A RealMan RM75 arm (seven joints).
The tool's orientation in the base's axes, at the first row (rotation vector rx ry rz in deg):
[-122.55 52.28 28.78]
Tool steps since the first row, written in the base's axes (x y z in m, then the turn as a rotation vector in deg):
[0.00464 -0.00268 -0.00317 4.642 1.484 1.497]
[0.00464 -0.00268 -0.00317 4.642 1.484 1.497]
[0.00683 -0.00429 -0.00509 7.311 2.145 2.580]
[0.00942 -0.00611 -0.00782 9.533 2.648 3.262]
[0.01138 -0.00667 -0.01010 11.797 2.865 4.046]
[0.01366 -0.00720 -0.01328 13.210 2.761 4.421]
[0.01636 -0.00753 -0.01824 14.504 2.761 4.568]
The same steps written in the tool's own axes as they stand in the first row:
[0.00619 -0.00065 -0.00028 1.557 -4.853 -0.127]
[0.00619 -0.00065 -0.00028 1.557 -4.853 -0.127]
[0.00951 -0.00059 -0.00040 2.407 -7.660 -0.490]
[0.01368 -0.00034 -0.00018 3.266 -9.869 -0.686]
[0.01659 -0.00043 0.00075 4.221 -12.024 -1.169]
[0.02024 -0.00033 0.00226 4.992 -13.201 -1.578]
[0.02513 0.00021 0.00504 5.771 -14.229 -1.753]

